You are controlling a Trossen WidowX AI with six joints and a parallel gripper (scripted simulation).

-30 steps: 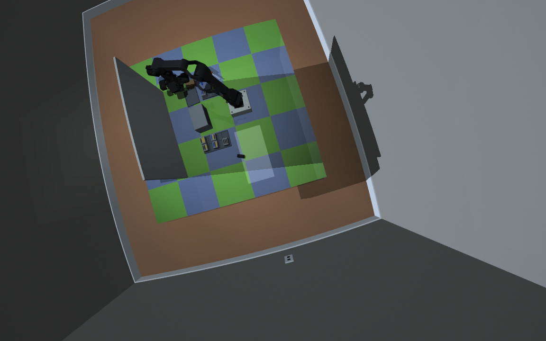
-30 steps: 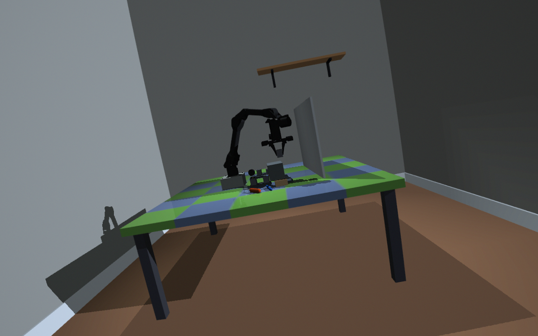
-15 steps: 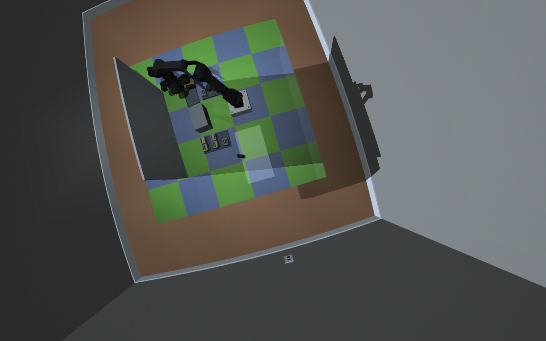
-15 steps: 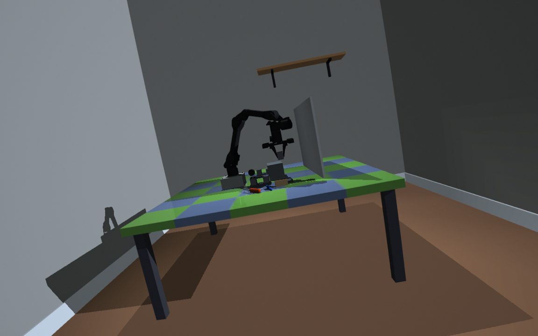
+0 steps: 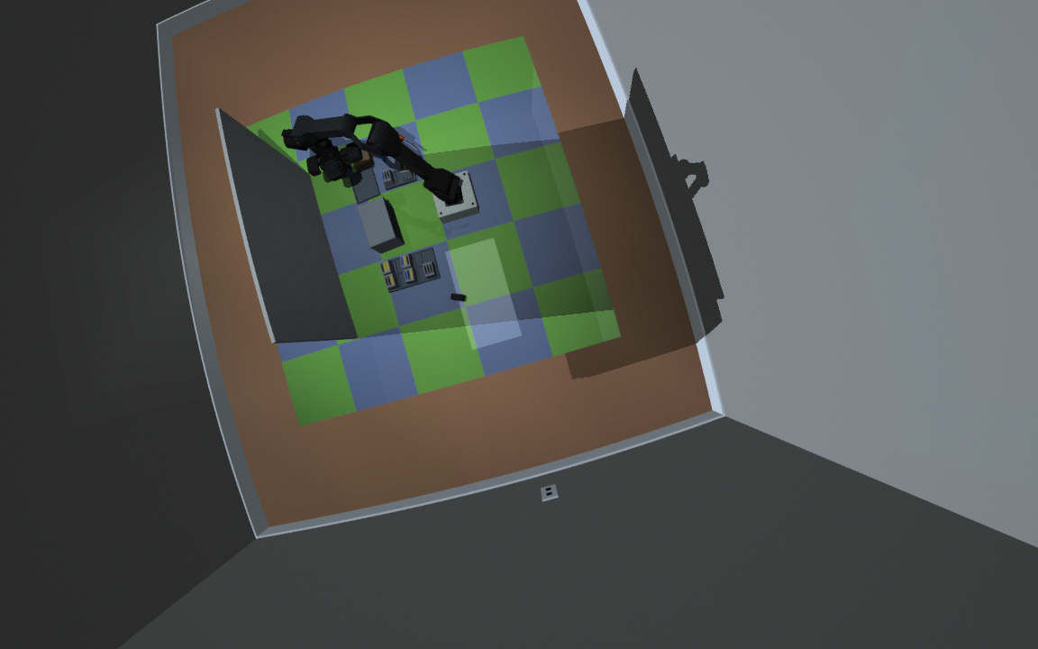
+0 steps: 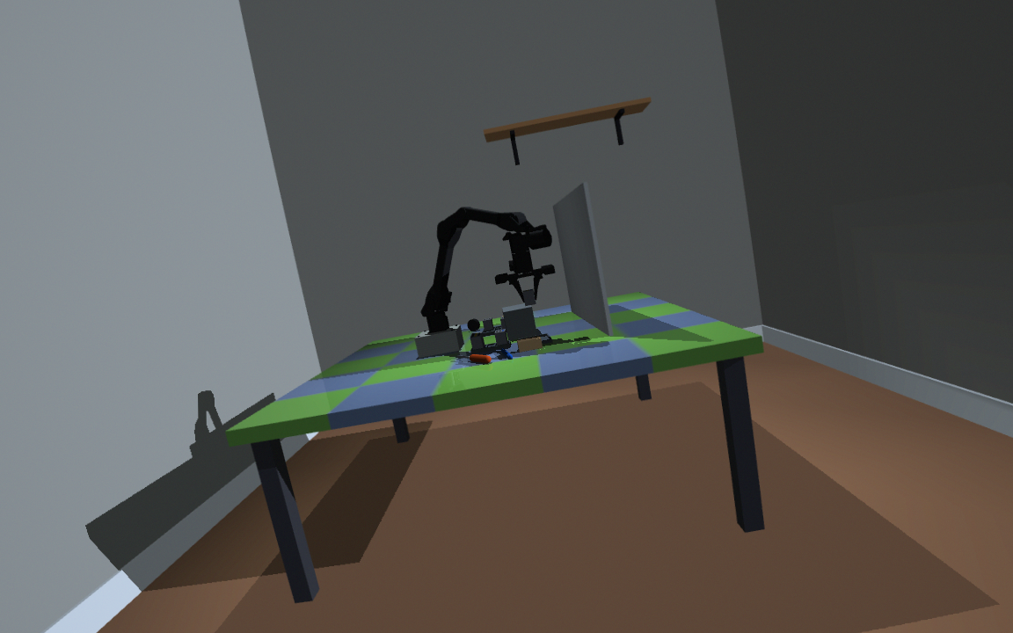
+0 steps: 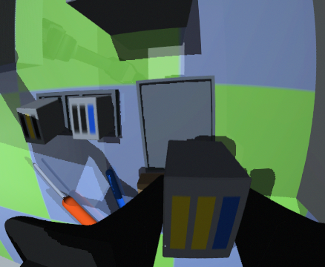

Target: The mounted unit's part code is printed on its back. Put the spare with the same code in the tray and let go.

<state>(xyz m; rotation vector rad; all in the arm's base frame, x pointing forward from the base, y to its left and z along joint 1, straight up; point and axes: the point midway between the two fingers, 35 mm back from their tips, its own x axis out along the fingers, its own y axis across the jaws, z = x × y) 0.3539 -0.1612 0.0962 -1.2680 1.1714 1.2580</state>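
The flat grey tray lies 13 cm below my gripper tip and 1 cm behind it. Also, from my gripper tip: dark spare module (2 cm above); then brown box (12 cm below, 9 cm to the right, 2 cm behind); then blue pen (14 cm to the right, 13 cm below, 8 cm behind).
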